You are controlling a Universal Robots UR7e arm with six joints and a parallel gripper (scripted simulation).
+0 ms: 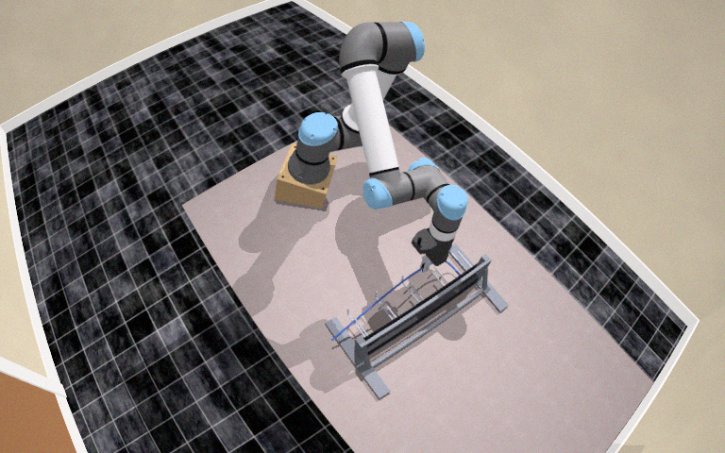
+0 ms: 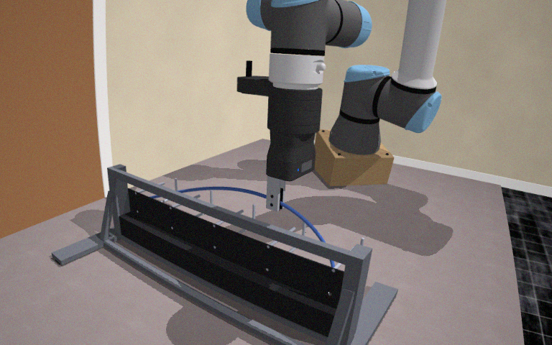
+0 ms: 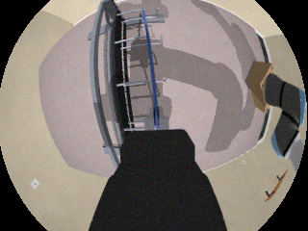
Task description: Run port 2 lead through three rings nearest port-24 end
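My gripper is now 90 mm short of the rack, 60 mm to the left of it and 60 mm above it.
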